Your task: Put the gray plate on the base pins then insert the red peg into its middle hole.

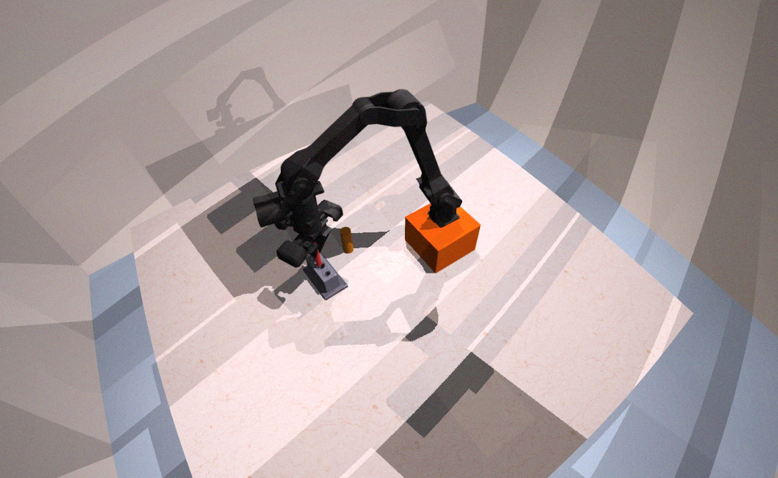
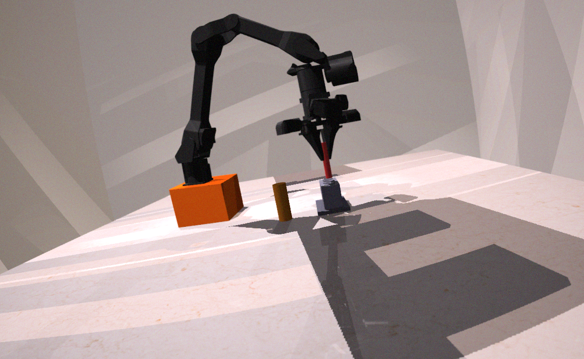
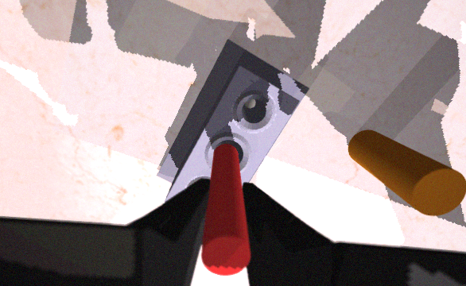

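Now: the gray plate 6 cm below my gripper tip. Round my gripper tip: gray base: 10 cm below; orange-brown cylinder: 10 cm behind, 6 cm to the right, 7 cm below; red peg: right at my gripper tip.
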